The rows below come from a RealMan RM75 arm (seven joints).
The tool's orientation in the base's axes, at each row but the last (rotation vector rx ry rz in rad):
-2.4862, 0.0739, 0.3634
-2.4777, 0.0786, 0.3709
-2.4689, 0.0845, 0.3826
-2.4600, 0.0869, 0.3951
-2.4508, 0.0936, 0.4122
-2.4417, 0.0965, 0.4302
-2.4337, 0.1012, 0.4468
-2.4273, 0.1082, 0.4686
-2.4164, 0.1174, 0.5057
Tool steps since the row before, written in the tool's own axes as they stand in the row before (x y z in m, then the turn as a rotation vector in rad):
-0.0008, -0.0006, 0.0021, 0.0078, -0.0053, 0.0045
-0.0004, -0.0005, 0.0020, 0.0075, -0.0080, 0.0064
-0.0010, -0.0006, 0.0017, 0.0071, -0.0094, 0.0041
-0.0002, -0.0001, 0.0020, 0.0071, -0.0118, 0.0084
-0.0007, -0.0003, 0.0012, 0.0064, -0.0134, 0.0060
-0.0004, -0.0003, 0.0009, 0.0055, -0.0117, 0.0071
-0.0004, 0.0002, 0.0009, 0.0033, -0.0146, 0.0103
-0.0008, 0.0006, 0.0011, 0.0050, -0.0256, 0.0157
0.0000, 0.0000, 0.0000, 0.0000, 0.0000, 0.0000
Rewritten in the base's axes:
-0.0012, 0.0017, -0.0011, 0.0071, 0.0072, -0.0026
-0.0008, 0.0016, -0.0011, 0.0068, 0.0105, -0.0024
-0.0013, 0.0015, -0.0006, 0.0072, 0.0102, 0.0003
-0.0007, 0.0013, -0.0014, 0.0064, 0.0147, -0.0015
-0.0009, 0.0009, -0.0005, 0.0067, 0.0145, 0.0014
-0.0006, 0.0008, -0.0004, 0.0052, 0.0138, -0.0001
-0.0007, 0.0004, -0.0006, 0.0028, 0.0180, 0.0000
-0.0012, 0.0002, -0.0009, 0.0048, 0.0300, 0.0020
0.0000, 0.0000, 0.0000, 0.0000, 0.0000, 0.0000

